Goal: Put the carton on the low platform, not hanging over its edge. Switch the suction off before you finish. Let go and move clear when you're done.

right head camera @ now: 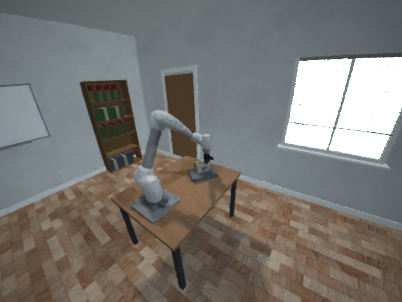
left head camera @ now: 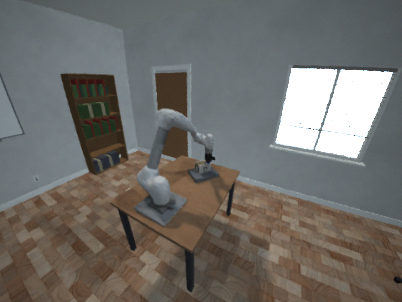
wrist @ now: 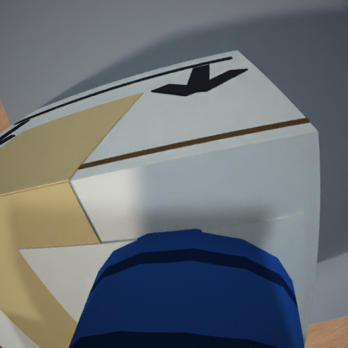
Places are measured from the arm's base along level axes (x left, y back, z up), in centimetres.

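Pixels of known places: hand at its tool point: [right head camera: 206, 163] [left head camera: 207, 163]; arm's base at its link origin: [right head camera: 155, 201] [left head camera: 162, 203].
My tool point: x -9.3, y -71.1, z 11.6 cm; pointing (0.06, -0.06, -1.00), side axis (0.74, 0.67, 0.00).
For each thing: its middle in the pictures, then the offset to it from my tool point. Level surfaces: height alone.
- white carton at the middle of its body: [right head camera: 201, 166] [left head camera: 202, 166] dy +2.6, dx +5.5, dz -4.4 cm
- low grey platform at the middle of its body: [right head camera: 202, 173] [left head camera: 203, 173] dy +5.2, dx +3.0, dz -12.2 cm
- wooden table at its surface level: dz -14.6 cm
The white carton [left head camera: 202, 168] [right head camera: 201, 167] [wrist: 240, 175] with tan tape and black arrows sits on the low grey platform [left head camera: 204, 177] [right head camera: 204, 177] [wrist: 60, 30]. It looks level, and in the head views it appears inside the platform's edges. Its left end runs out of the wrist view. My blue suction cup [left head camera: 208, 163] [right head camera: 207, 162] [wrist: 190, 270] is over the carton's top, near its right end. The cup's tip meets the top seam, and I see no gap. The carton rests on the platform's surface and the suction looks off.
The platform stands at the far end of the wooden table [left head camera: 190, 192] [right head camera: 187, 192]. The arm's grey base plate [left head camera: 150, 212] [right head camera: 142, 207] is at the near end. A bookshelf [left head camera: 92, 142] [right head camera: 104, 142] stands by the wall, well away from the arm.
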